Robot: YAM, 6 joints.
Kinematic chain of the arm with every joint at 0, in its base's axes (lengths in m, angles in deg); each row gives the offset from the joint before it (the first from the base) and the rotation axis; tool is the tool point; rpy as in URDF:
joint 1: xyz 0 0 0.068 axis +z
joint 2: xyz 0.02 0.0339 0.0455 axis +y
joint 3: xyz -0.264 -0.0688 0 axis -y
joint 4: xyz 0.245 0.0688 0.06 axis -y
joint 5: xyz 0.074 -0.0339 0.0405 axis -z
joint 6: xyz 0.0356 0 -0.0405 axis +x
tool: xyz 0 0 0 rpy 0 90 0
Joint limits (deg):
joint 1: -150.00..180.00
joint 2: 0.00..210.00
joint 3: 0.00..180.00
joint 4: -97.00..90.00
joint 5: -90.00..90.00
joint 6: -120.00..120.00
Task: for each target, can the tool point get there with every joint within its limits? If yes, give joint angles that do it. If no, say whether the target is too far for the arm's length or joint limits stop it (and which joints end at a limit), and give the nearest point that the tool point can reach.
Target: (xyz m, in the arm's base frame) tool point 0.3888 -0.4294 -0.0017
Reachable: yes | joints -44.87 188.18 144.24 75.81 57.44 78.94
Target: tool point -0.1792 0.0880 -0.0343
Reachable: yes | joints 144.71 145.74 50.19 -53.21 -62.86 13.61
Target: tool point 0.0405 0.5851 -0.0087
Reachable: yes | joints 83.59 174.03 124.28 48.91 -44.79 95.71
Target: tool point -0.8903 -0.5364 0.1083
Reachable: no: too far | nearest point -0.5532 -0.3333 0.1103 | short by 0.394 m
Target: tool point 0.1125 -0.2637 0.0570
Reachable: yes | joints -66.86 128.86 69.11 -72.87 0.25 87.78
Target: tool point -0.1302 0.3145 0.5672
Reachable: yes | joints -65.42 34.05 148.09 -31.08 -20.48 17.44
